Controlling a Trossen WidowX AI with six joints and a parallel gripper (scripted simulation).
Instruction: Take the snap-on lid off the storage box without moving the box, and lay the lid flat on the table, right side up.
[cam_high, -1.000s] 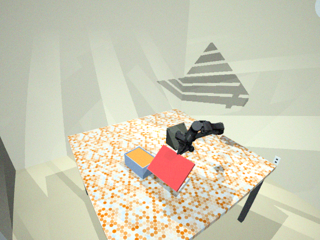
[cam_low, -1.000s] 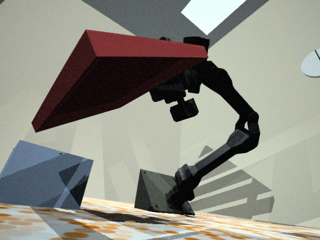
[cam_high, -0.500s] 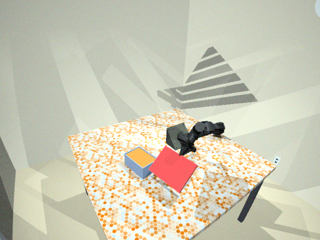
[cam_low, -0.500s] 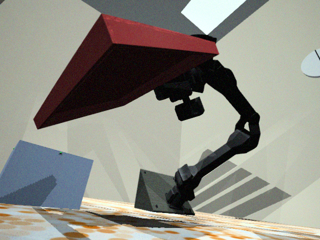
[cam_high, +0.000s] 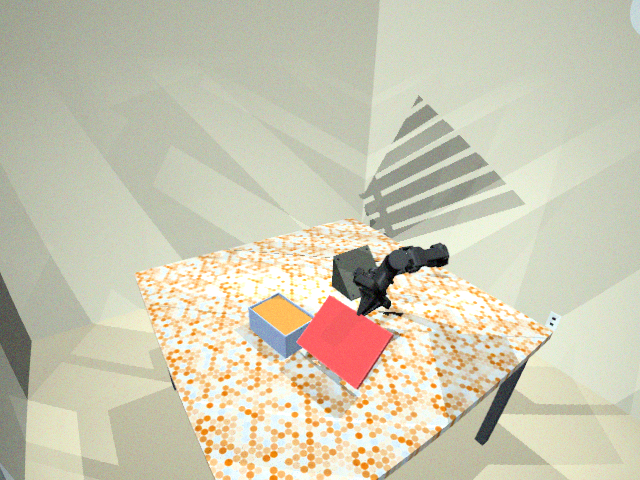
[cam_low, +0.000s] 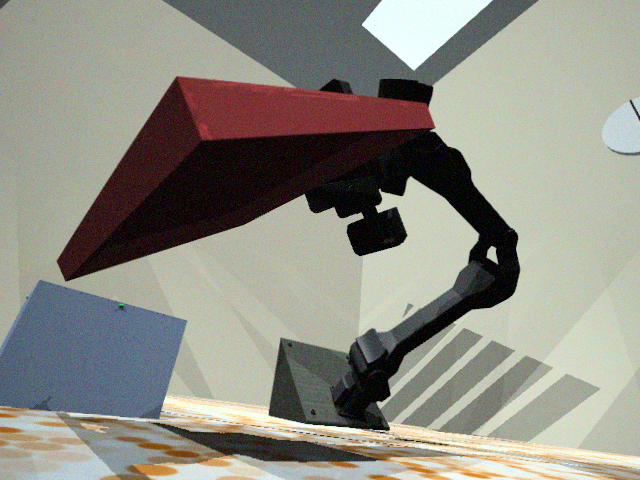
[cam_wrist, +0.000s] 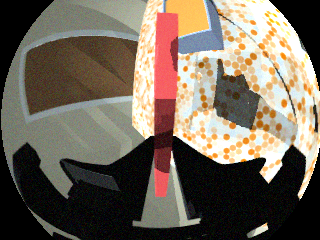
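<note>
Right now my gripper tip is 6 cm short of the lid, 5 cm above it and 1 cm to the right of it. The rest, counted from my gripper tip: blue-grey storage box (25 cm to the right, 16 cm below, 13 cm ahead).
</note>
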